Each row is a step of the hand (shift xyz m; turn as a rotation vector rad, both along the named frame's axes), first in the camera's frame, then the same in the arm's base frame.
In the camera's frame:
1: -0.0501 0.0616 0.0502 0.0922 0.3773 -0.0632
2: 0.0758 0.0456 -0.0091 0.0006 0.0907 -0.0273
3: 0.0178 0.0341 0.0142 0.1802 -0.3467 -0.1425
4: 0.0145 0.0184 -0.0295 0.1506 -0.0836 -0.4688
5: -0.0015 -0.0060 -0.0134 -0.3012 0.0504 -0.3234
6: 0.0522 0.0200 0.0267 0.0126 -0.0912 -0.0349
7: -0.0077 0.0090 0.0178 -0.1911 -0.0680 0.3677
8: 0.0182 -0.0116 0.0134 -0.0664 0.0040 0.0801
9: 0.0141 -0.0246 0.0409 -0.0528 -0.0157 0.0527
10: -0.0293 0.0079 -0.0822 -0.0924 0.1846 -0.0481
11: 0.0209 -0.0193 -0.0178 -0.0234 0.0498 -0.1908
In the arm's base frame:
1: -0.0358 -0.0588 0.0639 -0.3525 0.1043 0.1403
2: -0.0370 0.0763 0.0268 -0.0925 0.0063 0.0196
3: -0.0217 0.0148 0.0315 0.2566 0.2035 -0.2564
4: -0.0285 0.0201 -0.0142 -0.1294 0.2401 -0.4184
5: -0.0011 0.0012 -0.0147 -0.2238 -0.2310 -0.3072
6: -0.0001 0.0460 0.0415 0.0653 0.0189 -0.0712
7: -0.0004 -0.0110 0.0183 0.2120 -0.2604 0.2522
8: 0.0182 0.0151 0.0092 0.0272 -0.0809 0.0596
9: 0.0420 0.0056 0.0261 0.0332 -0.0622 0.0289
10: -0.0480 -0.0124 -0.0723 -0.1938 -0.0803 0.0301
11: 0.0108 0.0239 -0.0209 -0.1347 0.0150 -0.1451

